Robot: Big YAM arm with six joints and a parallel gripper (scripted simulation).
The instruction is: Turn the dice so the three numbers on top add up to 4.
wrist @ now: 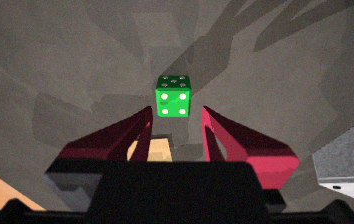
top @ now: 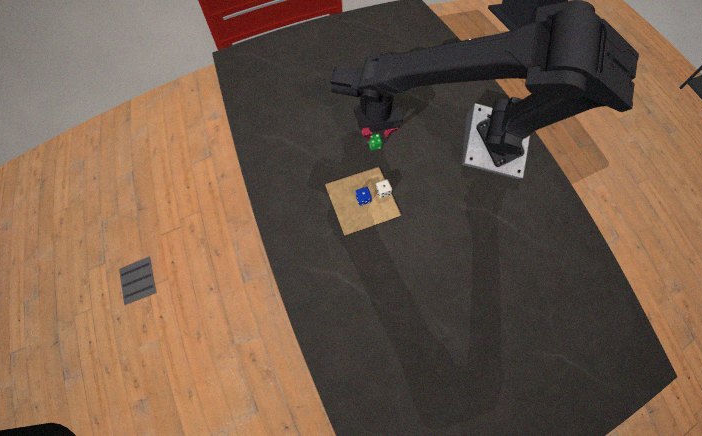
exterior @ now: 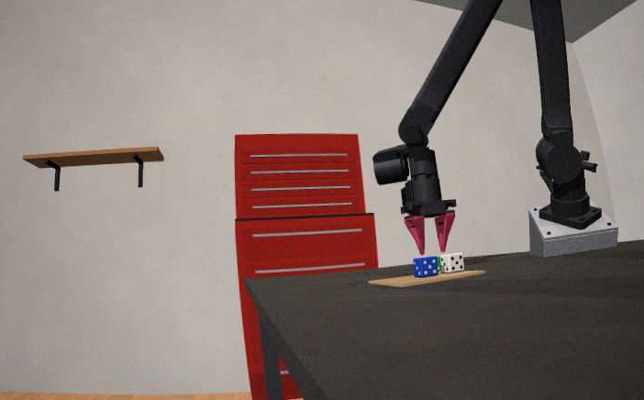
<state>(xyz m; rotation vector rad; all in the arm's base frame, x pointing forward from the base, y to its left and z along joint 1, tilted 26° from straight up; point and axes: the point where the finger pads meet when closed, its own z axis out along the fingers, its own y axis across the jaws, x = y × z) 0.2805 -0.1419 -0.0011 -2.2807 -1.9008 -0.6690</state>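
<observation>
The green die lies 3 cm below my hand. Round my hand: blue die (9 cm ahead, 13 cm to the left, 3 cm below); then white die (4 cm ahead, 13 cm to the left, 3 cm below); then tan mat (9 cm ahead, 13 cm to the left, 4 cm below).
</observation>
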